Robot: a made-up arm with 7 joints. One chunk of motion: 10 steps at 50 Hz.
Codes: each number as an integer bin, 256 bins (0 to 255) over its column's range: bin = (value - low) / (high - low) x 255, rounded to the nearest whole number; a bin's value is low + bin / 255 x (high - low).
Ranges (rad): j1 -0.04..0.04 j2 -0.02..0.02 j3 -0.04..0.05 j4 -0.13..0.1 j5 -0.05..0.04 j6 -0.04..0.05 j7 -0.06..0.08
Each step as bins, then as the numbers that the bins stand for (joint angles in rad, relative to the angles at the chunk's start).
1 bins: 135 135 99 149 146 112 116
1 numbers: 0.0024 0.0012 -0.0051 0.0044 0.0015 -0.0005 0.0037
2 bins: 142 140 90 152 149 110 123
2 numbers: 0.0045 0.0020 -0.0082 0.0071 0.0026 -0.0012 0.0075
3 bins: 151 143 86 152 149 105 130
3 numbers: 0.0074 0.0024 -0.0096 0.0071 0.0026 -0.0029 0.0114
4 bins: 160 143 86 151 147 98 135
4 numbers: 0.0102 0.0024 -0.0096 0.0062 0.0019 -0.0054 0.0141
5 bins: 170 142 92 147 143 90 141
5 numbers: 0.0133 0.0023 -0.0075 0.0026 0.0005 -0.0082 0.0174
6 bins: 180 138 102 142 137 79 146
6 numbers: 0.0165 0.0016 -0.0040 -0.0019 -0.0016 -0.0121 0.0202
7 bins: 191 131 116 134 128 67 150
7 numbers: 0.0199 0.0005 0.0009 -0.0091 -0.0048 -0.0164 0.0224
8 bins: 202 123 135 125 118 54 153
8 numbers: 0.0234 -0.0007 0.0076 -0.0173 -0.0084 -0.0209 0.0240
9 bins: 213 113 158 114 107 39 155
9 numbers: 0.0268 -0.0023 0.0158 -0.0272 -0.0122 -0.0262 0.0251
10 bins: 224 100 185 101 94 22 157
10 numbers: 0.0303 -0.0043 0.0253 -0.0389 -0.0168 -0.0322 0.0262
